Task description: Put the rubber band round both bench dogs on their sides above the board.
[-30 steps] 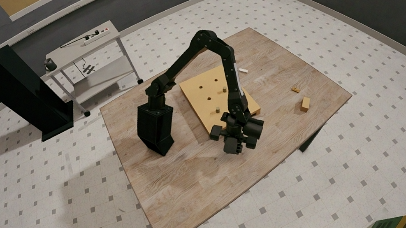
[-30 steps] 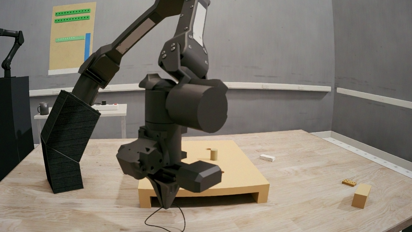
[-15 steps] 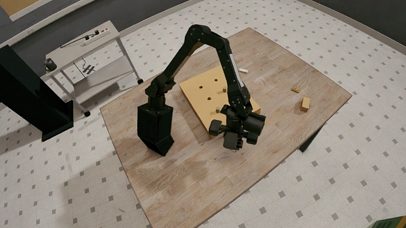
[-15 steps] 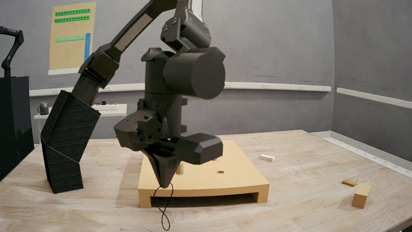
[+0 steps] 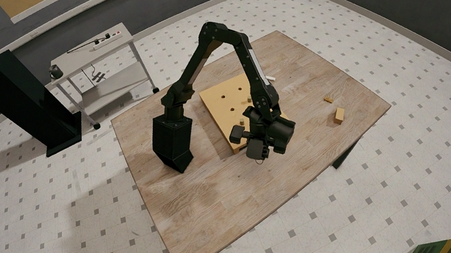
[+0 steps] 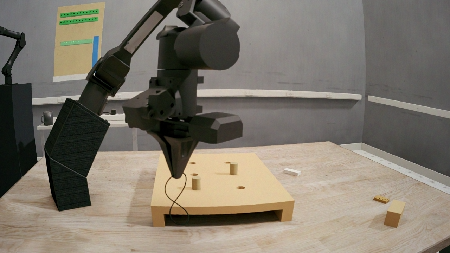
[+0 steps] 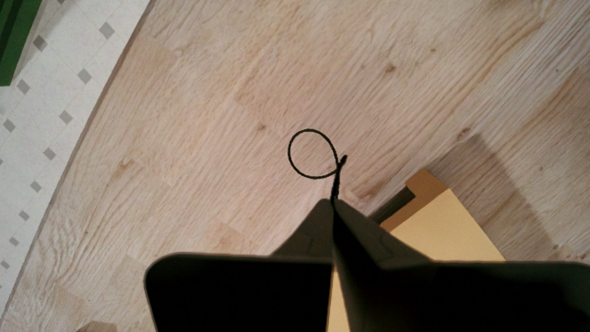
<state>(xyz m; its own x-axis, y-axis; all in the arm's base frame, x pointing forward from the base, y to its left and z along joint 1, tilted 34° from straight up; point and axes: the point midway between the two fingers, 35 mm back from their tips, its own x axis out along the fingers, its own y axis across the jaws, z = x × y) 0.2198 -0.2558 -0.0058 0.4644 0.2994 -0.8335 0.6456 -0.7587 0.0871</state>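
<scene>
Right now the tan board is 30 cm to the left of my hand, 15 cm below it and 8 cm ahead of it. The rest, counted from my hand: wooden block (46 cm ahead, 16 cm below, 2 cm to the left); white block (42 cm to the left, 32 cm ahead, 18 cm below); domino (50 cm ahead, 18 cm below, 13 cm to the left).
</scene>
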